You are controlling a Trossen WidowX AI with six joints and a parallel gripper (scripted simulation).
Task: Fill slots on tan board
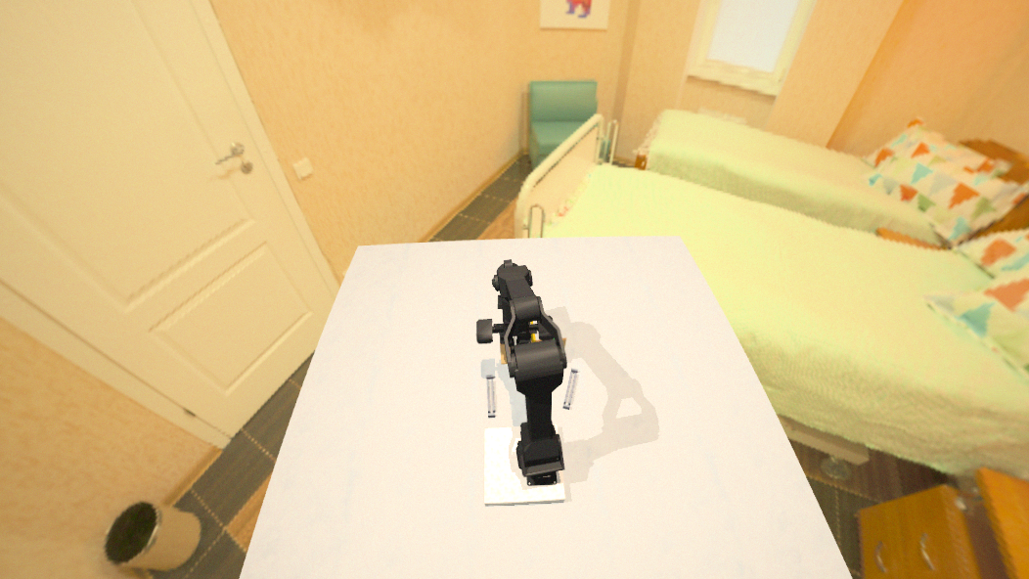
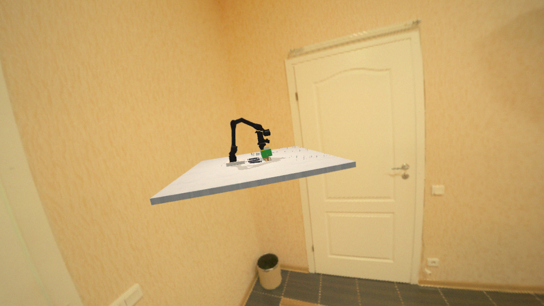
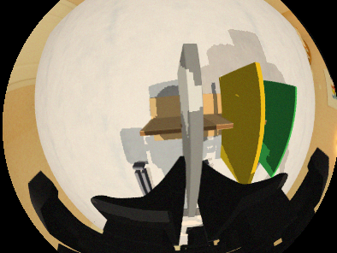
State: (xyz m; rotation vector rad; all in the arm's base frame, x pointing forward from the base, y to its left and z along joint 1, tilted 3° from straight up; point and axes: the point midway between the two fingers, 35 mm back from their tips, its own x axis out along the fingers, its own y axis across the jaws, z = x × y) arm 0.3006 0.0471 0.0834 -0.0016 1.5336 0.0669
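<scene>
Now: the yellow board 50 mm to the right of my gripper tip, 30 mm ahead of it and 10 mm below it. Also, from my gripper tip: tan board 50 mm to the right, 40 mm below, 30 mm ahead; green board 100 mm to the right, 30 mm ahead, 10 mm below.
</scene>
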